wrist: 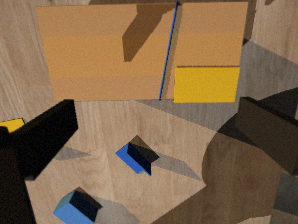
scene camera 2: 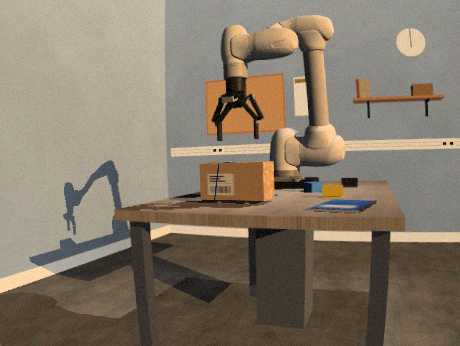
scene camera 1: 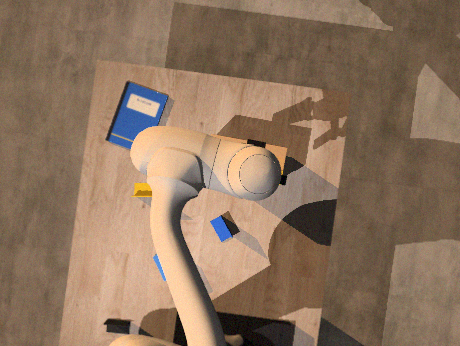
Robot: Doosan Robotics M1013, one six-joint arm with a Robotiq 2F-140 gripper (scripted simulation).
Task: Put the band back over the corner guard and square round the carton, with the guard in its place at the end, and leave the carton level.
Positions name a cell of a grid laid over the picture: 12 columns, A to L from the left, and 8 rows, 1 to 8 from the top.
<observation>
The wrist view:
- my gripper: G5
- orange carton: D3
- yellow corner guard: H4
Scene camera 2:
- my gripper: G4
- orange carton: G5
</observation>
